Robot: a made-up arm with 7 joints. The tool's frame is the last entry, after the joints.
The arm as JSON. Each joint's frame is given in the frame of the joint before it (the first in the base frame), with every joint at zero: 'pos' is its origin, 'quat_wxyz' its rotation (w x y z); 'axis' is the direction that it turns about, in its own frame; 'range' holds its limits. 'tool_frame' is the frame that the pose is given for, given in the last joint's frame.
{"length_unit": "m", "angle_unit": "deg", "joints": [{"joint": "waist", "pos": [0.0, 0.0, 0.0], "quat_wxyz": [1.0, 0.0, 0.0, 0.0], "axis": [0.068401, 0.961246, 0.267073], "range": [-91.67, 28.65]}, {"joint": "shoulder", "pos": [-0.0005, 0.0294, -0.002], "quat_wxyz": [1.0, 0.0, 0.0, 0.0], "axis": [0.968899, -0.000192, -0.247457], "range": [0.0, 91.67]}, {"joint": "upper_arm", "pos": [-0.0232, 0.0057, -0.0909], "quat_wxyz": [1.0, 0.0, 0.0, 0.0], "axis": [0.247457, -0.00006, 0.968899], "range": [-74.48, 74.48]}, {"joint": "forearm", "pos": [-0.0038, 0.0, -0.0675], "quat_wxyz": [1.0, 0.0, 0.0, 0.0], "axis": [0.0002, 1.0, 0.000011], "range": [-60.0, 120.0]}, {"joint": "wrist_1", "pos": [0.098, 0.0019, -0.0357], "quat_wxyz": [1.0, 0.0, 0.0, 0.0], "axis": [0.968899, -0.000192, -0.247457], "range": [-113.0, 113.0]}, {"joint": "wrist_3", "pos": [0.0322, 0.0, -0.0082], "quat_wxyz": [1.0, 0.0, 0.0, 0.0], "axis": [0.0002, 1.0, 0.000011], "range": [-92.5, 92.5]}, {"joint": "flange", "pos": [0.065, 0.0, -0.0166], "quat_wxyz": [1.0, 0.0, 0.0, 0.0], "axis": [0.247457, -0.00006, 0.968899], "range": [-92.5, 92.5]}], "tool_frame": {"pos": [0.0, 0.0, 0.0], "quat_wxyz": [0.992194, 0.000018, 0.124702, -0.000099]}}
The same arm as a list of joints. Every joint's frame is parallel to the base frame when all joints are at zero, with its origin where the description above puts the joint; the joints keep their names.
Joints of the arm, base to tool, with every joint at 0 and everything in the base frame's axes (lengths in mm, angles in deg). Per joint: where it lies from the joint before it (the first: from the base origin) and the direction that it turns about. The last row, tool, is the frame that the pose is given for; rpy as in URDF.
waist: axis 0.068403 0.961235 0.26711 offset 0 0 0
shoulder: axis 0.968889 -0.0002 -0.247497 offset -0.5 29.4 -2
upper_arm: axis 0.247497 -0.0001 0.968889 offset -23.2 5.7 -90.9
forearm: axis 0.0002 1 0 offset -3.8 0 -67.5
wrist_1: axis 0.968889 -0.0002 -0.247497 offset 98 1.9 -35.7
wrist_3: axis 0.0002 1 0 offset 32.2 0 -8.2
flange: axis 0.247497 -0.0001 0.968889 offset 65 0 -16.6
tool: offset 0 0 0 rpy 0 14.33 -0.01
Joint limits (deg, base to tool): -91.67..28.65 0..91.67 -74.48..74.48 -60..120 -113..113 -92.5..92.5 -92.5..92.5

